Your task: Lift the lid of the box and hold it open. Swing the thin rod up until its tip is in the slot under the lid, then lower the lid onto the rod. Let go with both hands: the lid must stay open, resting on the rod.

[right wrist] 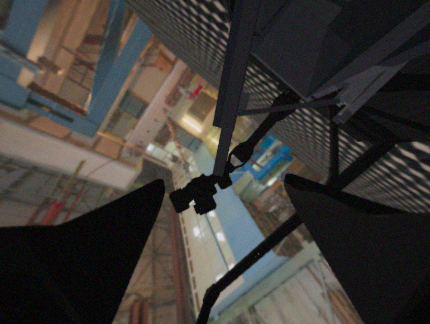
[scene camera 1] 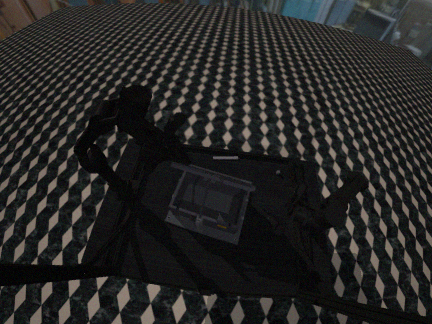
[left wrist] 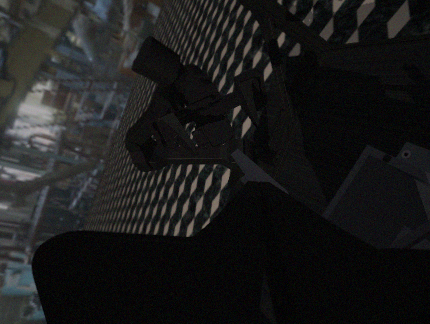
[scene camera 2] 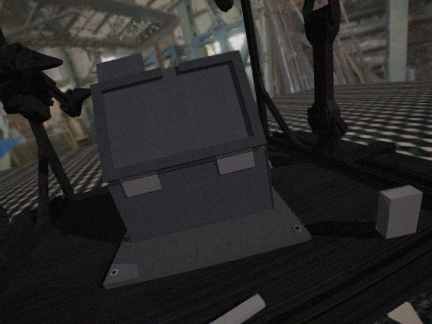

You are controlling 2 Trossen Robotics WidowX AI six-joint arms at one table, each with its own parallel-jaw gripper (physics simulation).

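Places are measured from the left arm's base along level axes (x right, y ahead, z up), in millimetres.
Pixels of known places: left gripper, fingertip midpoint: (right wrist: pixel 206 193) (scene camera 1: pixel 190 163) (left wrist: pixel 256 192); right gripper, fingertip midpoint: (right wrist: pixel 224 182) (scene camera 1: pixel 265 196) (left wrist: pixel 227 139) (scene camera 2: pixel 79 77); left arm's base, link origin: (scene camera 1: pixel 128 197) (scene camera 2: pixel 329 151); right arm's base, link origin: (left wrist: pixel 266 168) (scene camera 2: pixel 6 258).
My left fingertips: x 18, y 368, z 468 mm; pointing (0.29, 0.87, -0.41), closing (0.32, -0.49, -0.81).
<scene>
For each thing: its top centre in the pictures, then the offset to it from my left fingertips. "spot": a spot on its surface instead. Level surfaces: height alone.
- dark mat, surface height: dz -487 mm
- white strip, top centre: (scene camera 1: pixel 225 157) dx -345, dy +115, dz -477 mm
- box's base plate, surface spot: (scene camera 2: pixel 208 247) spot: dx -206, dy +82, dz -475 mm
The grey box (scene camera 1: pixel 205 225) (scene camera 2: pixel 195 199) stands on a dark mat. Its lid (scene camera 2: pixel 176 112) is raised; in the right wrist view the lid (right wrist: pixel 228 96) shows edge-on. A thin rod (right wrist: pixel 287 105) runs from the box to the lid's underside; I cannot see its tip in the slot. My right gripper (right wrist: pixel 224 182) (left wrist: pixel 227 139) (scene camera 2: pixel 71 99) is open and empty, just clear of the lid's free edge. My left gripper (left wrist: pixel 256 192) is shut on nothing, close to a grey corner of the lid. In scene camera 2 the lid hides it.
A dark mat (scene camera 1: pixel 247 273) (scene camera 2: pixel 327 273) lies on the checkered table (scene camera 1: pixel 247 80). A white strip (scene camera 1: pixel 225 157) (scene camera 2: pixel 240 310) lies on the mat behind the box. The box's base plate (scene camera 2: pixel 208 247) juts out at its hinge side. Arm links (scene camera 2: pixel 324 64) stand near.
</scene>
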